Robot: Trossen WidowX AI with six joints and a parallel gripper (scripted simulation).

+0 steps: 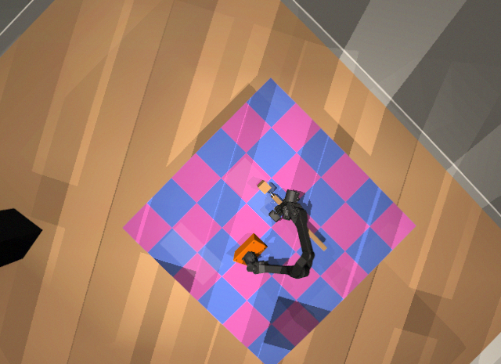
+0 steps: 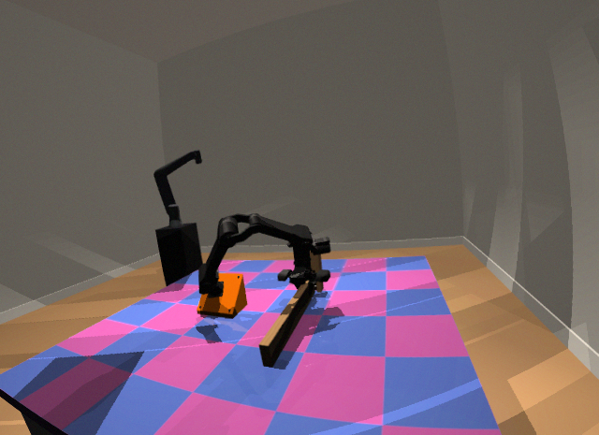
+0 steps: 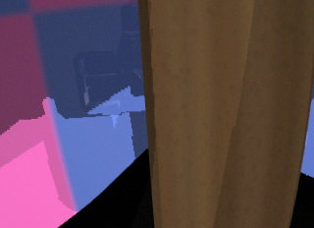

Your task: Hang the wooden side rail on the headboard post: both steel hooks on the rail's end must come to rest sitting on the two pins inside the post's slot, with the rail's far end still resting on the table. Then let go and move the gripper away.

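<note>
My gripper tip is now 20 mm short of the headboard post, 150 mm to the right of it and 40 mm below it.
</note>
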